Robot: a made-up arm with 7 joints.
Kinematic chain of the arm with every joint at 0, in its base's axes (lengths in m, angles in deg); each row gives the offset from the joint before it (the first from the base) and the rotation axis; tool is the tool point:
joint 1: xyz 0 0.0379 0 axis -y
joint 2: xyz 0 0.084 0 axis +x
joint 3: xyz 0 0 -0.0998 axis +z
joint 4: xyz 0 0 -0.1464 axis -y
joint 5: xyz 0 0 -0.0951 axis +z
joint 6: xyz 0 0 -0.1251 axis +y
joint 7: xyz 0 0 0 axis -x
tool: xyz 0 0 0
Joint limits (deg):
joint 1: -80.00..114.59
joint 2: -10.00..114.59
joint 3: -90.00..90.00
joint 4: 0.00..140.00
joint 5: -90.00..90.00
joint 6: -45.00..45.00
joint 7: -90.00..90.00
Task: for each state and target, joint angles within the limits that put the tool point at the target. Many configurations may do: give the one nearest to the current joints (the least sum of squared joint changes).
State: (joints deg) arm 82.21 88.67 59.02 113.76 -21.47 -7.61 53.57
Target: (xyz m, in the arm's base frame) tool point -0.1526 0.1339 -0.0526
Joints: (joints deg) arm 112.39 114.54 86.17 139.87 -21.47 -7.61 53.57
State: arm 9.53 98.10 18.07 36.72 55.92 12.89 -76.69
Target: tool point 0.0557 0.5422 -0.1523
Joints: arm -20.38 69.32 17.39 30.06 55.92 12.89 -76.69
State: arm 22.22 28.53 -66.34 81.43 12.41 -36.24 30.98
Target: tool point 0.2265 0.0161 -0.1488
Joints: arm 33.90 20.64 -60.70 103.04 12.41 -36.24 30.98
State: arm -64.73 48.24 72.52 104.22 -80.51 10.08 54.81
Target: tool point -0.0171 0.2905 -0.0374
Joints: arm -71.11 20.60 78.59 136.76 -80.51 10.08 54.81
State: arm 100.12 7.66 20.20 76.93 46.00 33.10 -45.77
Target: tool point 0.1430 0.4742 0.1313
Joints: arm 92.61 44.56 49.62 60.92 46.00 33.10 -45.77
